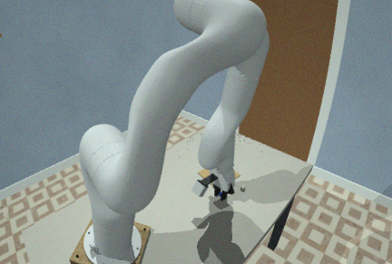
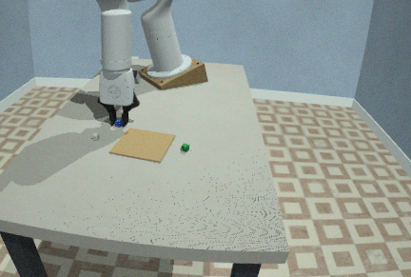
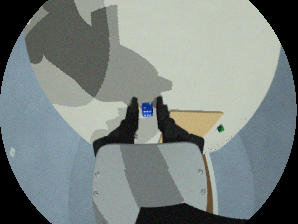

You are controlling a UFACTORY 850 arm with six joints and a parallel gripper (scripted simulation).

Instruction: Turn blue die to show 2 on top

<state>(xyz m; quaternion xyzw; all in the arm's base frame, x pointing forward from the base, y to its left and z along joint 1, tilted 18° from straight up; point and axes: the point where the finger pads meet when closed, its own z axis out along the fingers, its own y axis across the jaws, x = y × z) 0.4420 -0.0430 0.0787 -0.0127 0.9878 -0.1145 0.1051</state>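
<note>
My hand is 10 mm short of the blue die and 10 mm above it. The rest, counted from my hand: white die: 100 mm ahead, 40 mm to the right, 10 mm below; then green die: 220 mm to the left, 100 mm ahead, 10 mm below; then tan mat: 100 mm to the left, 90 mm ahead, 20 mm below.
</note>
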